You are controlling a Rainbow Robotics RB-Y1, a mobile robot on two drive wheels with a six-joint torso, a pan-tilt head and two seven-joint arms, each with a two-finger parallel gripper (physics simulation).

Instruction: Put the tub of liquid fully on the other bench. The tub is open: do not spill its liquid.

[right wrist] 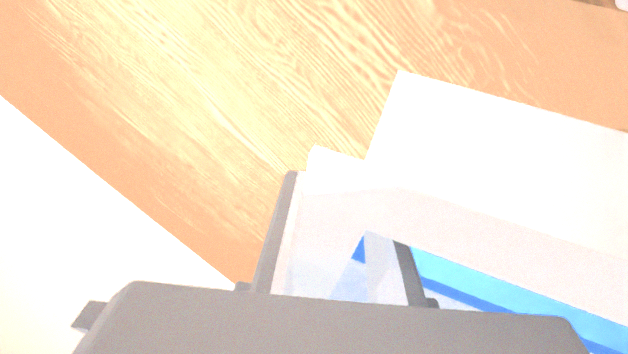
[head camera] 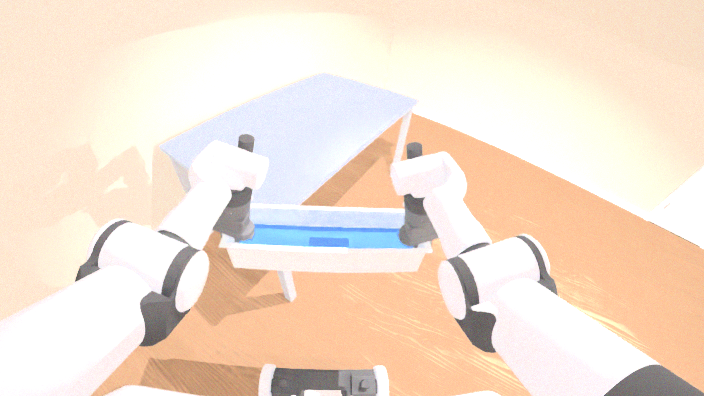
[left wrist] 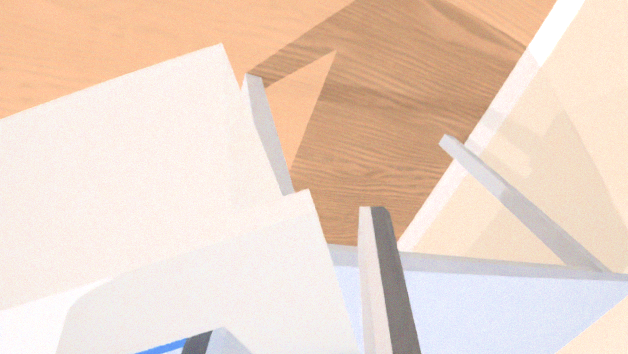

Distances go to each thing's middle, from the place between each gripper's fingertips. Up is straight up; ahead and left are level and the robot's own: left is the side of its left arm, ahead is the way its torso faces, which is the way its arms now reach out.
Right now the white tub [left wrist: 145, 206] is 260 mm to the right of my left hand and 30 mm ahead of it.
Right now the white tub is 3 cm ahead of my right hand and 26 cm to the left of it.
